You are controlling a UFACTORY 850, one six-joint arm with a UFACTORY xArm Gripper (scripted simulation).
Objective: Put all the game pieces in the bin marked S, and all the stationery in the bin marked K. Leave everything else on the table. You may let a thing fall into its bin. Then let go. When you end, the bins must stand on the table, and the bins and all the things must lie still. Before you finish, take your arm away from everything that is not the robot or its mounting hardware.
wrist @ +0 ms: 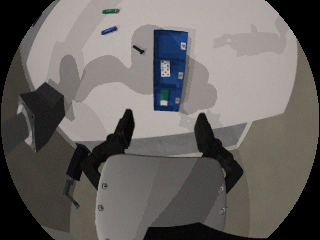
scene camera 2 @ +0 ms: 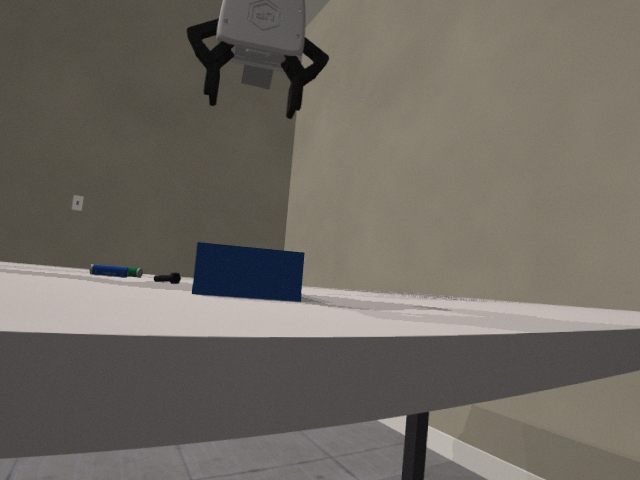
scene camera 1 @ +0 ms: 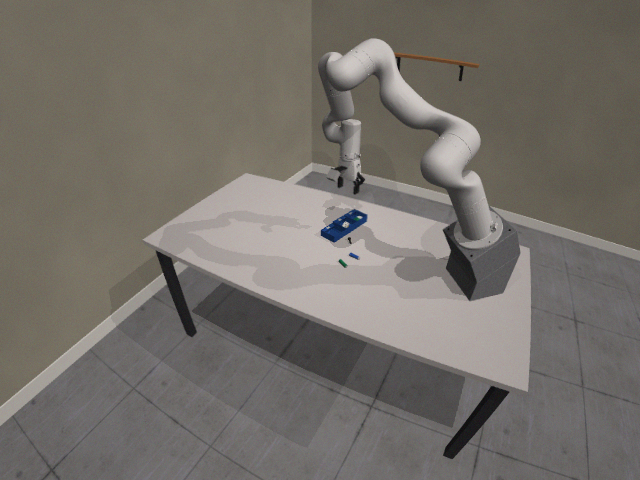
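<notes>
My gripper (scene camera 2: 252, 107) is visible, as is a blue bin (scene camera 2: 220, 270). The bin (wrist: 168, 46) is seen together with my gripper (wrist: 165, 118). A further view has the bin (scene camera 1: 335, 231) and my gripper (scene camera 1: 348, 190).
</notes>
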